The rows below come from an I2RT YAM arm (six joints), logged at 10 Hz.
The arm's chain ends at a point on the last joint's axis. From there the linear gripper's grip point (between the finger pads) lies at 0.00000 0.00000 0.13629 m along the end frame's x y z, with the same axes.
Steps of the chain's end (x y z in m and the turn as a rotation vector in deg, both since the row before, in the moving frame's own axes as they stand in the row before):
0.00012 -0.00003 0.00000 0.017 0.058 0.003
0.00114 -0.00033 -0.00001 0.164 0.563 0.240
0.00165 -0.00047 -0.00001 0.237 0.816 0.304
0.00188 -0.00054 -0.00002 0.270 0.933 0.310
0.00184 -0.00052 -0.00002 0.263 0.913 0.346
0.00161 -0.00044 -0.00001 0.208 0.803 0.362
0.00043 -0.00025 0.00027 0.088 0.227 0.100
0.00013 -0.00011 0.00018 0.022 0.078 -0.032
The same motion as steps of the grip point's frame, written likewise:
0.00026 -0.00007 0.00000 0.017 0.058 0.003
0.00248 -0.00072 -0.00002 0.164 0.563 0.240
0.00359 -0.00103 -0.00002 0.237 0.816 0.304
0.00410 -0.00118 -0.00004 0.270 0.933 0.310
0.00401 -0.00114 -0.00004 0.263 0.913 0.346
0.00352 -0.00093 -0.00002 0.208 0.803 0.362
0.00097 -0.00046 0.00027 0.088 0.227 0.100
0.00032 -0.00016 0.00018 0.022 0.078 -0.032

